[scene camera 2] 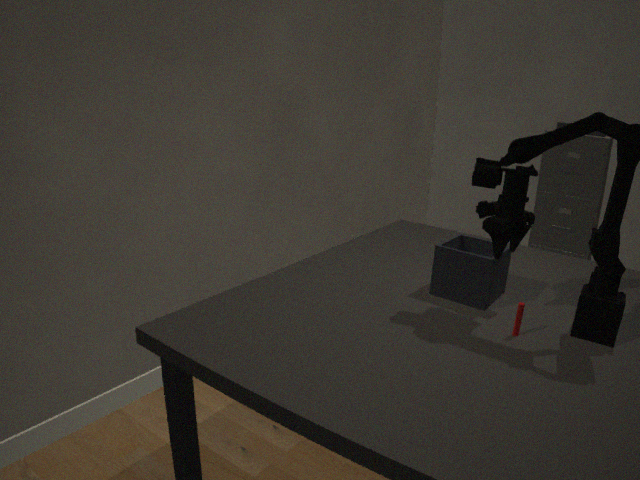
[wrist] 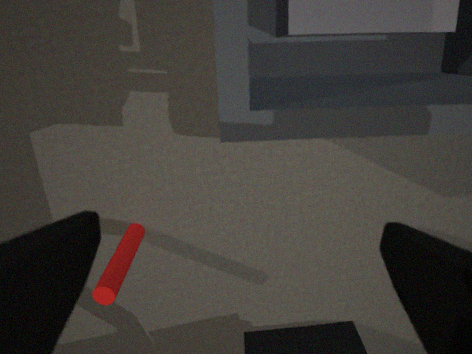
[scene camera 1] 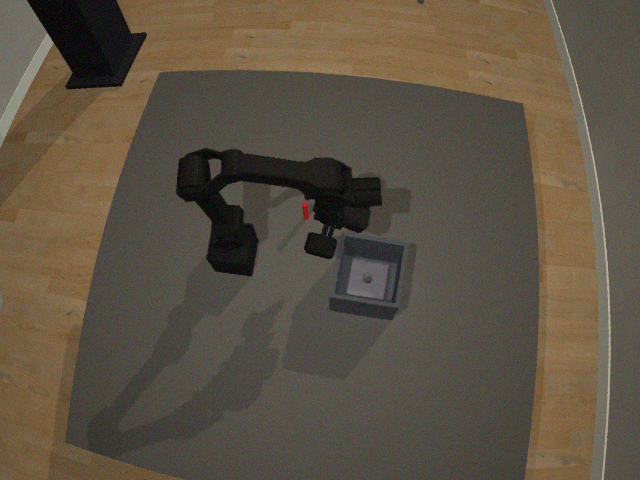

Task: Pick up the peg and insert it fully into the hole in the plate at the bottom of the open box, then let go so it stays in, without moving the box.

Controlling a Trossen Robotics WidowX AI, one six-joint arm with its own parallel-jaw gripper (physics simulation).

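Frame: origin at the arm's base, x left, y back, z up, level; millimetres.
Where they show: gripper, fingertip midpoint: (scene camera 2: 504, 255) (wrist: 244, 231) (scene camera 1: 330, 229); arm's base, origin of the base link: (scene camera 2: 602, 294) (scene camera 1: 229, 240).
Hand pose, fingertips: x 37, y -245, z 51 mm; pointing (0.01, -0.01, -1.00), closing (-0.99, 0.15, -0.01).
Observation:
Things, the pixels of their top centre, and the offset from my fingertips. Level surfaces: height alone.
- red peg, middle of its top: (wrist: 103, 296) (scene camera 2: 521, 303) (scene camera 1: 304, 204) dx +89, dy +78, dz -74 mm
- grey-blue open box, middle of its top: (scene camera 1: 370, 269) (scene camera 2: 475, 245) dx -79, dy -100, dz -16 mm
- pale plate, middle of its top: (scene camera 1: 368, 278) dx -79, dy -100, dz -93 mm
- grey table, its level: dz -154 mm
The red peg (scene camera 1: 305, 211) (scene camera 2: 518, 319) (wrist: 120, 262) stands upright on the table, apart from the box. The grey-blue open box (scene camera 1: 363, 305) (scene camera 2: 465, 276) (wrist: 232, 75) stands upright beside it. The pale plate (scene camera 1: 356, 289) (wrist: 370, 17) lies at the box's bottom, with a round hole (scene camera 1: 367, 279) near its middle; the hole does not show in the wrist view. My gripper (scene camera 2: 505, 253) (wrist: 244, 231) is open and empty, pointing down, well above the table. In the wrist view the peg appears between the fingertips, close to the left finger and below their level. In scene camera 1 the fingertips are hidden.
The arm's base (scene camera 1: 231, 253) (scene camera 2: 598, 317) stands on the grey table (scene camera 1: 439, 387) (scene camera 2: 310, 335), on the other side of the peg from the box. Shadows of the arm and box fall across the table. A grey cabinet (scene camera 2: 568, 206) stands behind by the wall.

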